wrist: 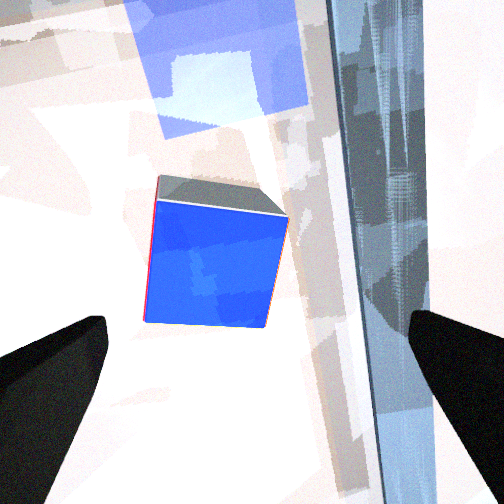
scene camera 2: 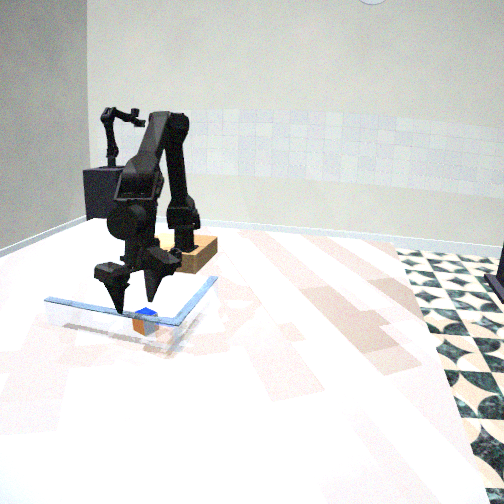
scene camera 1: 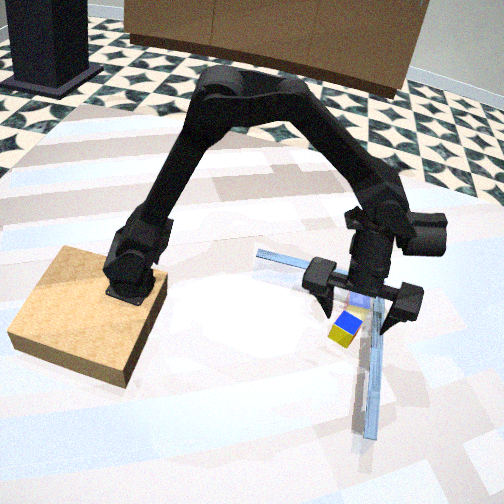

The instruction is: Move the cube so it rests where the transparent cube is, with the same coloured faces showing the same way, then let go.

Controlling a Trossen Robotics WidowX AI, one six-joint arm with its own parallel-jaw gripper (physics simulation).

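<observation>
The cube (scene camera 1: 346,328) lies on the floor with its blue face up and a yellow side toward scene camera 1. It also shows in scene camera 2 (scene camera 2: 146,321) and the wrist view (wrist: 213,258), where a grey side shows. The transparent cube (wrist: 222,70) is a faint blue shape just beyond it, in the corner of the glass rails. My gripper (scene camera 1: 362,297) is open and empty, hovering above the cube with a finger on either side. The fingers also show in the wrist view (wrist: 255,375).
An L-shaped pale blue glass rail (scene camera 1: 373,375) runs beside the cube, close to the right finger (wrist: 385,230). A wooden block (scene camera 1: 85,312) holds the arm's base. A dark pedestal (scene camera 1: 50,42) stands far back left.
</observation>
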